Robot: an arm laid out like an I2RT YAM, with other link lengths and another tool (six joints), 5 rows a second.
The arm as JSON. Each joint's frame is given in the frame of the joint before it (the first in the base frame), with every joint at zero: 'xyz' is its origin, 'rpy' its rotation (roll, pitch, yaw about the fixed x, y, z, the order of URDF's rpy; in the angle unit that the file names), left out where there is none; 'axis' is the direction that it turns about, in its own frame. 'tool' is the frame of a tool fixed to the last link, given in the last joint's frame.
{
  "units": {
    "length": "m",
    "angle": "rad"
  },
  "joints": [
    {
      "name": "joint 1",
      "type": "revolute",
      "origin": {
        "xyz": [
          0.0,
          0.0,
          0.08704
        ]
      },
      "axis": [
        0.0,
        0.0,
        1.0
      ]
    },
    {
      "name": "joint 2",
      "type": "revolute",
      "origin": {
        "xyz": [
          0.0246,
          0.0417,
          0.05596
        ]
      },
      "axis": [
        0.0,
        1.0,
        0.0
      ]
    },
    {
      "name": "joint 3",
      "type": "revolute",
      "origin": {
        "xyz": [
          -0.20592,
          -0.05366,
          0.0
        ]
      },
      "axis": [
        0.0,
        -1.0,
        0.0
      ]
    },
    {
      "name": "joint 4",
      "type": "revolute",
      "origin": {
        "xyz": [
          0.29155,
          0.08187,
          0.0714
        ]
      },
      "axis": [
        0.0,
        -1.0,
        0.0
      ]
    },
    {
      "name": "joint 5",
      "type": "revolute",
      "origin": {
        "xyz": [
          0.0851,
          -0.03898,
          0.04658
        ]
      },
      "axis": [
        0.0,
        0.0,
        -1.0
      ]
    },
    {
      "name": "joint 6",
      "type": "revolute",
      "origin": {
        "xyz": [
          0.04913,
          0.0,
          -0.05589
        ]
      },
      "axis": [
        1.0,
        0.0,
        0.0
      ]
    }
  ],
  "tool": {
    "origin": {
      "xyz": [
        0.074,
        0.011,
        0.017
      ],
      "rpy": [
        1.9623,
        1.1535,
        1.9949
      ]
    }
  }
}
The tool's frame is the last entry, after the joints.
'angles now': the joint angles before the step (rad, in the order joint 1, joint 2, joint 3, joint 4, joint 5, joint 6). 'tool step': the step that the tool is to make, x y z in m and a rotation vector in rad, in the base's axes. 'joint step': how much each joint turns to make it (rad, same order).
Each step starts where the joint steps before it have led.
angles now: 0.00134 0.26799 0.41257 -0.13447 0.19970 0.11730
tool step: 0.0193 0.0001 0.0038 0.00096 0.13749 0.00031
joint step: 0.00023 0.21610 0.18419 -0.10580 -0.00014 0.00118
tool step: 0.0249 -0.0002 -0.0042 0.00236 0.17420 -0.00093
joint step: -0.00063 0.23955 0.20772 -0.14289 -0.00025 0.00263
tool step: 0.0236 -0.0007 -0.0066 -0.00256 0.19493 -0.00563
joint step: 0.00009 0.24230 0.23596 -0.18860 0.00618 0.00005
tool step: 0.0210 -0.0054 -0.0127 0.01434 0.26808 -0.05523
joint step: -0.00086 0.30293 0.32731 -0.30247 0.03502 0.04495
